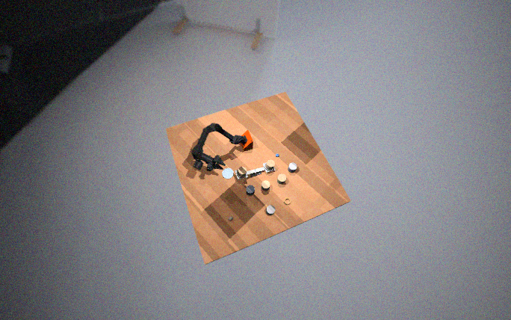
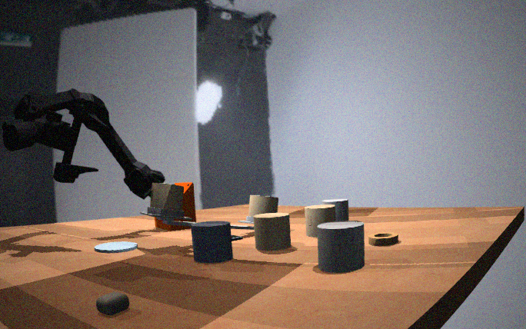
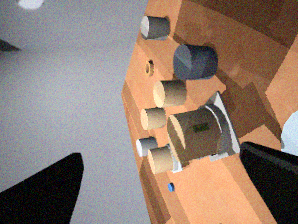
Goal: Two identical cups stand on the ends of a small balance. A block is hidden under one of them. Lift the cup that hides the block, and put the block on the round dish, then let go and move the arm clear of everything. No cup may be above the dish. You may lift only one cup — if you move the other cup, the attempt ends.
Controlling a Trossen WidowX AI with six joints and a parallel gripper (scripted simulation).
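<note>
My gripper tip is 38 cm to the right of the teal block, 18 cm above it and 7 cm short of it. Round my gripper tip: round dish: 21 cm below, 3 cm behind, 2 cm to the left; blue cup: 19 cm ahead, 18 cm below, 15 cm to the left; grey pebble: 34 cm ahead, 21 cm below, 10 cm to the right.
</note>
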